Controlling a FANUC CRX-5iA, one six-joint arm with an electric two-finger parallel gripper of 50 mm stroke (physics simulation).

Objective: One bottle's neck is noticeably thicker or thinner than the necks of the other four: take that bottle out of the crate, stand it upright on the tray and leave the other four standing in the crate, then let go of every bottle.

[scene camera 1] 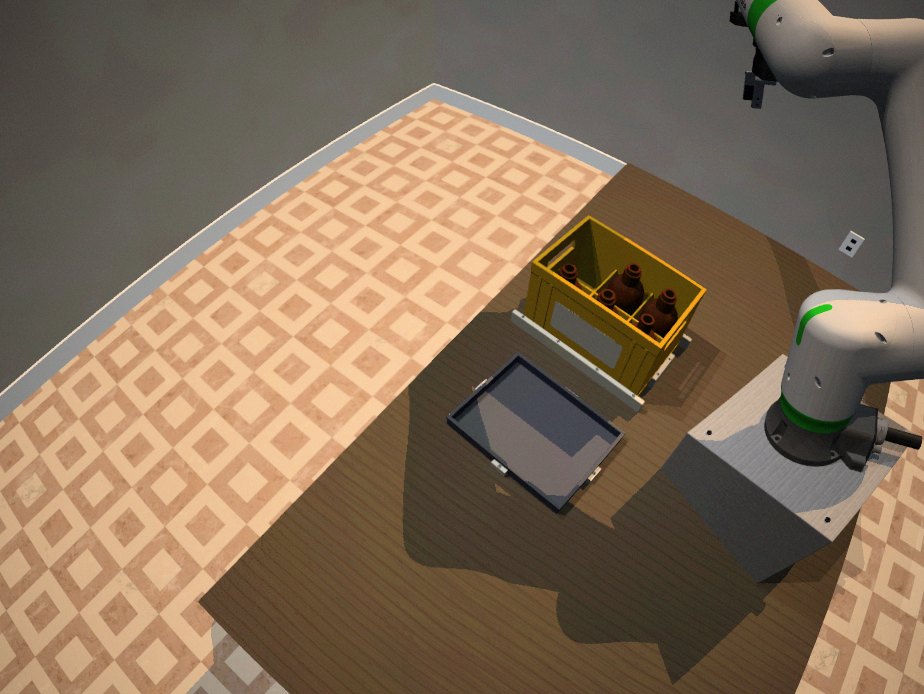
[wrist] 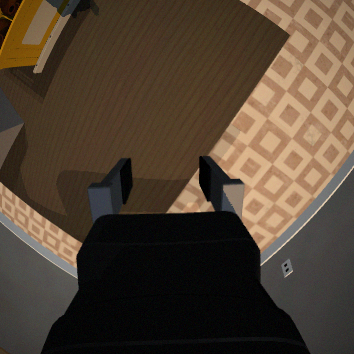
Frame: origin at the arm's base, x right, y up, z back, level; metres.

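Seen in the pictures: gripper, fingertip midpoint: [scene camera 1: 751, 103] [wrist: 165, 170]; arm's base, link origin: [scene camera 1: 806, 431].
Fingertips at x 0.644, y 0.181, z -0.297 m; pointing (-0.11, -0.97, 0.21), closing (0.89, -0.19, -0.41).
Observation:
Pixels of each thing's top centre, then the offset from my fingertips to it. "pt": a spot on its surface instead.
- yellow crate, top centre: [scene camera 1: 622, 275] dx -0.502, dy -0.188, dz -0.104 m
- bottle, top centre: [scene camera 1: 569, 268] dx -0.530, dy -0.200, dz -0.196 m
- dark tray, surface spot: [scene camera 1: 515, 440] pt dx -0.804, dy -0.358, dz -0.144 m
A yellow crate [scene camera 1: 634, 366] [wrist: 17, 47] stands on the table with five brown bottles upright in it. In the scene view three stand along the side nearer the tray: one bottle [scene camera 1: 569, 273] at the left, one [scene camera 1: 607, 300] in the middle, one [scene camera 1: 646, 324] at the right. Two more bottles [scene camera 1: 631, 274] [scene camera 1: 667, 300] stand in the far row, whose left compartment holds no bottle. I cannot tell which neck differs. The dark tray [scene camera 1: 515, 440] is empty, beside the crate. My gripper [scene camera 1: 752, 89] [wrist: 165, 170] is open and empty, high up and away from the crate.
A pale rail [scene camera 1: 575, 360] [wrist: 50, 45] runs along the crate's foot, between crate and tray. Small pale brackets sit around the tray. The arm's grey pedestal [scene camera 1: 754, 485] stands to the right of the tray. The crate's walls rise around the bottles, with yellow dividers between them.

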